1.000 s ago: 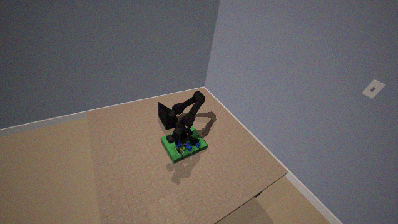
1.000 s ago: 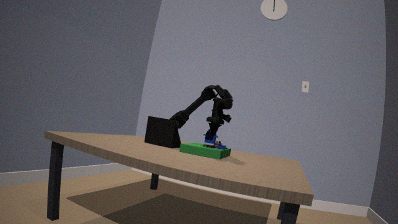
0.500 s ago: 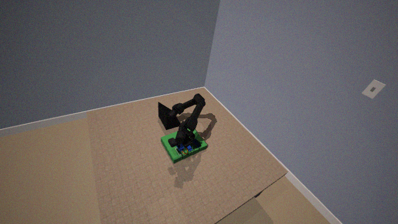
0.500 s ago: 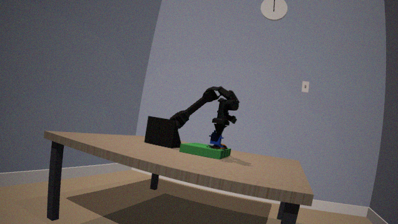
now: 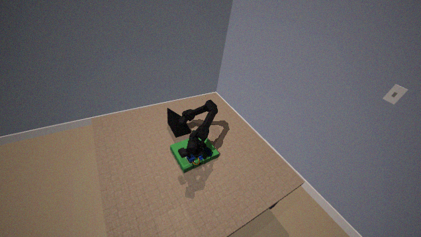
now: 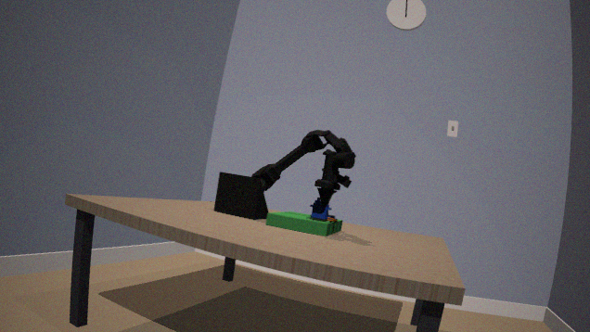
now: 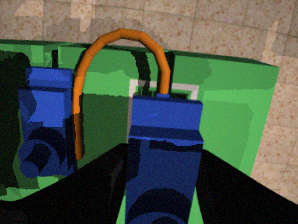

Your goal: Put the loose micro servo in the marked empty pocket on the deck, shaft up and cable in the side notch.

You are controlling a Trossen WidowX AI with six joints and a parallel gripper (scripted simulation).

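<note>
My gripper tip is now 130 mm past the green deck, 80 mm above it and 50 mm to the right of it.
</note>
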